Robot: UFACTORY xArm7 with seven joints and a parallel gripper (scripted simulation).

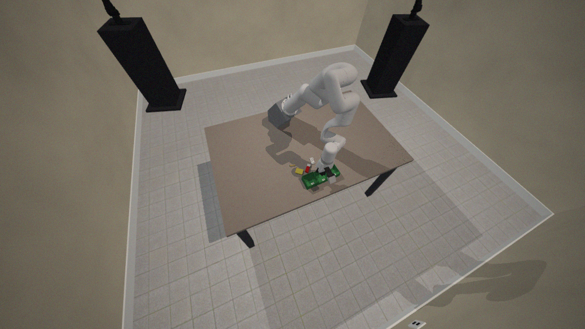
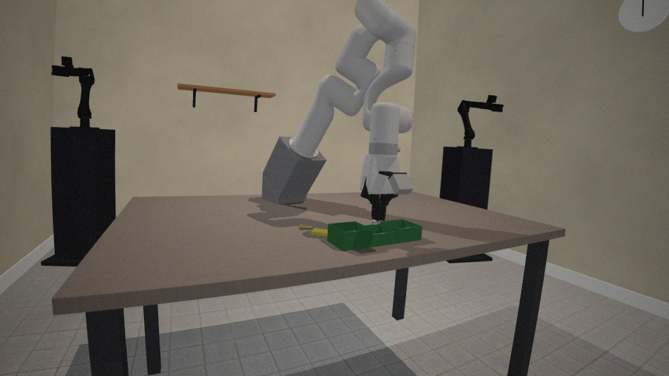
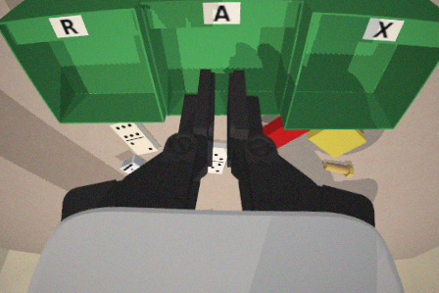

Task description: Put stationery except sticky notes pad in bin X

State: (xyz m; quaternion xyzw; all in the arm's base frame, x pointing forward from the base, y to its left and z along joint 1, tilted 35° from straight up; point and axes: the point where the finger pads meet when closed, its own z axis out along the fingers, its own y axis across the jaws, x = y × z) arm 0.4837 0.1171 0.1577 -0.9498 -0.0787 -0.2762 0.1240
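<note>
Now: the green bin row 60 mm below my hand. The rest, counted from my hand: grey pencil sharpener: 180 mm behind, 60 mm to the left, 70 mm below; then yellow sticky-note pad: 70 mm behind, 140 mm to the right, 70 mm below; then red eraser: 90 mm behind, 70 mm to the right, 70 mm below.
</note>
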